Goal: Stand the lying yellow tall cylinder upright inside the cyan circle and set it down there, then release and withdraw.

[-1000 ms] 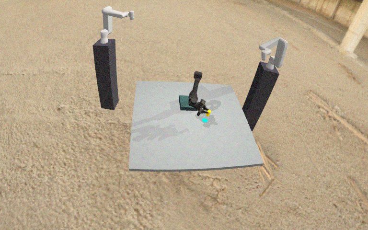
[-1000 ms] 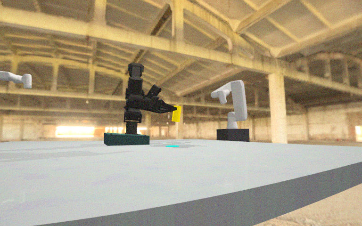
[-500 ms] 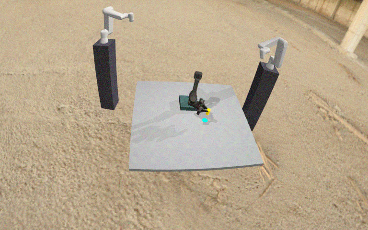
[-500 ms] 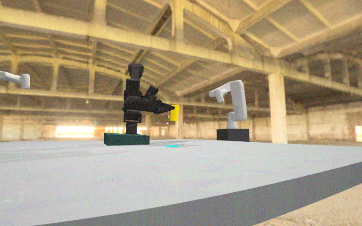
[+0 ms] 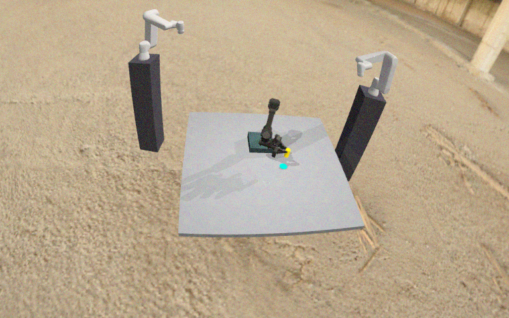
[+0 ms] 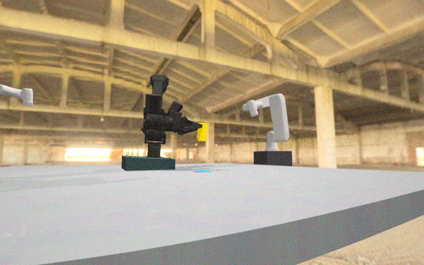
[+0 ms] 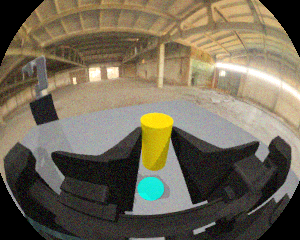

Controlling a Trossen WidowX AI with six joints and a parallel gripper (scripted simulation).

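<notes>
The cyan circle is 160 mm below my gripper tip. Also, from my gripper tip: yellow tall cylinder 20 mm below.
</notes>
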